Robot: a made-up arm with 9 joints. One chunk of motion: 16 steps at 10 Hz.
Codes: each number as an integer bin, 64 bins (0 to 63) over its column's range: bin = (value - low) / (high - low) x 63, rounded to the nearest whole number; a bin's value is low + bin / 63 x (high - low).
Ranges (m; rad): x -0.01..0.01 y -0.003..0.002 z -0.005..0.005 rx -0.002..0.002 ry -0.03..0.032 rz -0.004..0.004
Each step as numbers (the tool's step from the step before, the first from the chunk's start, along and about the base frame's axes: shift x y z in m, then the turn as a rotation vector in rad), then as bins.
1 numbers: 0.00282 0.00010 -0.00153 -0.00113 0.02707 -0.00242
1 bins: 40 39 22 14 58 12
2 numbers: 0.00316 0.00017 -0.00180 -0.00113 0.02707 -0.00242
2 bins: 41 40 20 14 58 12
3 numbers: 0.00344 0.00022 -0.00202 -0.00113 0.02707 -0.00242
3 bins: 42 41 19 14 58 12
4 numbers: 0.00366 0.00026 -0.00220 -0.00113 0.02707 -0.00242
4 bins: 43 41 18 14 58 12
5 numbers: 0.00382 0.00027 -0.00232 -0.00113 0.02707 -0.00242
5 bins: 44 41 17 14 58 12
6 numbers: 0.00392 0.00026 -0.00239 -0.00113 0.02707 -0.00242
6 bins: 44 41 16 14 58 12
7 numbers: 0.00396 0.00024 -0.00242 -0.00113 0.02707 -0.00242
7 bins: 44 41 16 14 58 12
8 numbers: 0.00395 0.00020 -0.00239 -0.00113 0.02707 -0.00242
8 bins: 44 40 16 14 58 12
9 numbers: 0.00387 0.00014 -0.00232 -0.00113 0.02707 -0.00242
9 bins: 44 40 17 14 58 12
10 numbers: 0.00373 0.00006 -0.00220 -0.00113 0.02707 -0.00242
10 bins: 43 39 18 14 58 12
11 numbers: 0.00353 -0.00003 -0.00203 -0.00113 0.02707 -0.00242
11 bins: 43 37 19 14 58 12
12 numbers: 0.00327 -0.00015 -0.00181 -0.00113 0.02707 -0.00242
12 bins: 42 36 20 14 58 12
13 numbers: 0.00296 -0.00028 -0.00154 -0.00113 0.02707 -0.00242
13 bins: 41 34 22 14 58 12
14 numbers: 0.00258 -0.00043 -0.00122 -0.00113 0.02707 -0.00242
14 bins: 40 32 24 14 58 12
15 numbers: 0.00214 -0.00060 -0.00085 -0.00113 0.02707 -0.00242
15 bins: 38 30 26 14 58 12
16 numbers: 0.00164 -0.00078 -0.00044 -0.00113 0.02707 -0.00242
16 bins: 37 28 29 14 58 12
